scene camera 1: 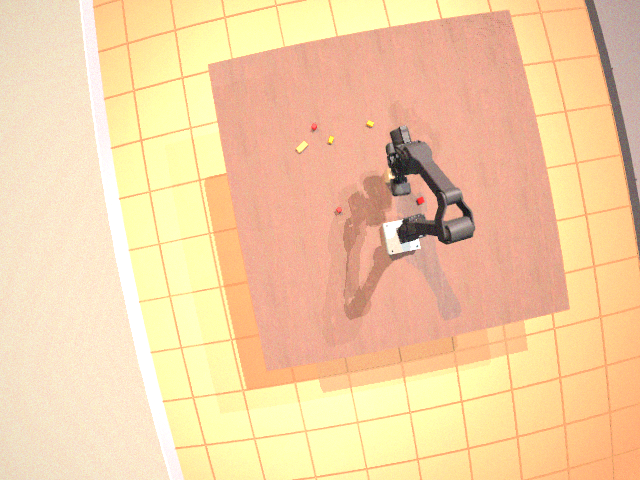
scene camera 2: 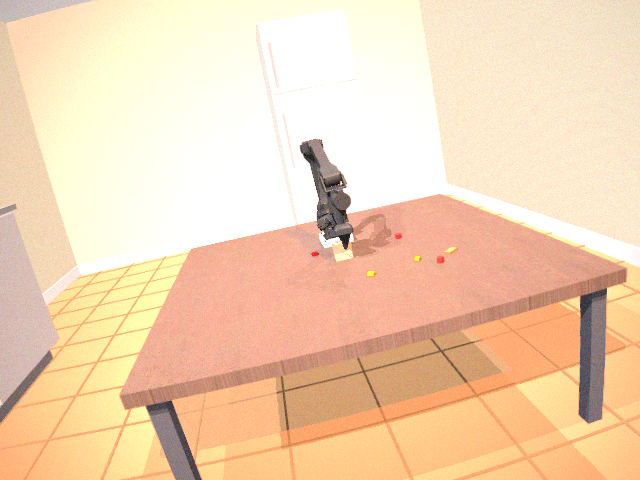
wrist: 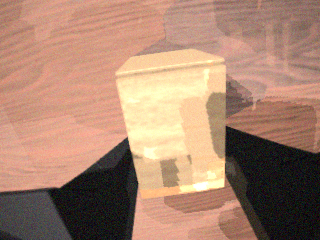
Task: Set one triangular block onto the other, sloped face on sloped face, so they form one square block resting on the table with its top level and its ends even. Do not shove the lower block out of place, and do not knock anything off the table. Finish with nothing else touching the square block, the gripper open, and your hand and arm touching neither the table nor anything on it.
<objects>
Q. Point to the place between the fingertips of my gripper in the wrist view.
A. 174, 137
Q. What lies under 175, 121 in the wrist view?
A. A tan triangular block.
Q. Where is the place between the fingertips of my gripper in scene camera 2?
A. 345, 247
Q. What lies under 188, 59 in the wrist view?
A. A tan triangular block.
</objects>
